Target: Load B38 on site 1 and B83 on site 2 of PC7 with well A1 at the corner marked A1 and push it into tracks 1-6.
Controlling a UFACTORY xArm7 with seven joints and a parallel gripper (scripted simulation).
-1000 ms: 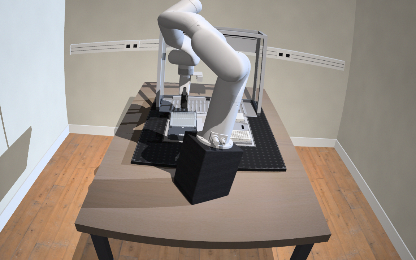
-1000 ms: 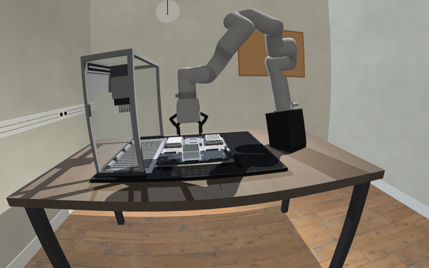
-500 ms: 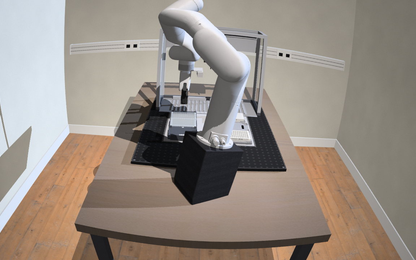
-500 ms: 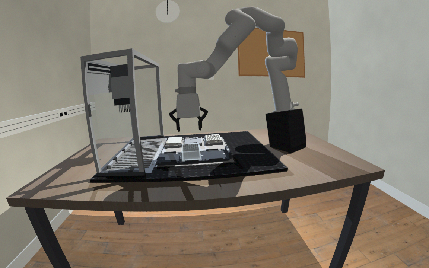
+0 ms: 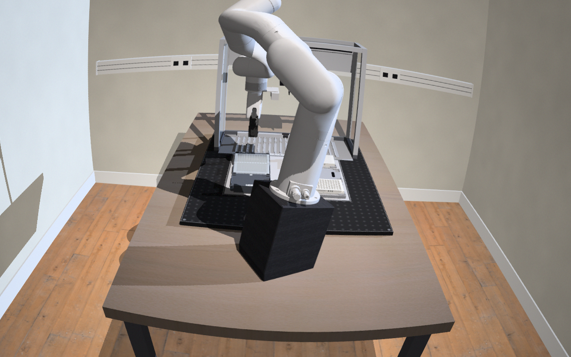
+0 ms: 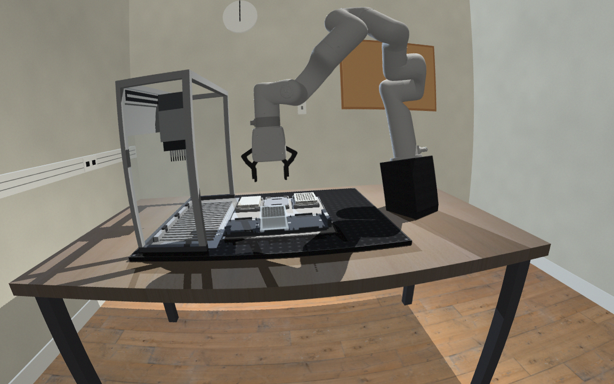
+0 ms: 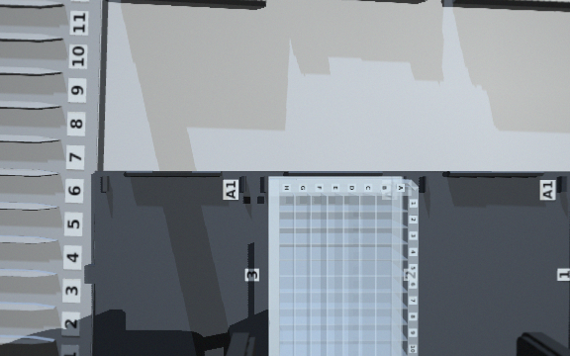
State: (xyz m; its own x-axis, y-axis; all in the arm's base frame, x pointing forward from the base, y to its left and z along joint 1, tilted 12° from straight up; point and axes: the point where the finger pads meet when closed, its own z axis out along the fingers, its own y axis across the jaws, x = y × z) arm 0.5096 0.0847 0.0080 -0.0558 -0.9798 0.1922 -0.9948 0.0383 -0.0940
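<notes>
The 96-well plate B38 lies 140 mm behind my hand, 240 mm to the right of it and 140 mm below it. The rest, counted from my hand: plate carrier PC7: 10 mm behind, 150 mm below; nest S1: 140 mm behind, 240 mm to the right, 160 mm below; nest S2: 30 mm behind, 250 mm to the right, 160 mm below.
</notes>
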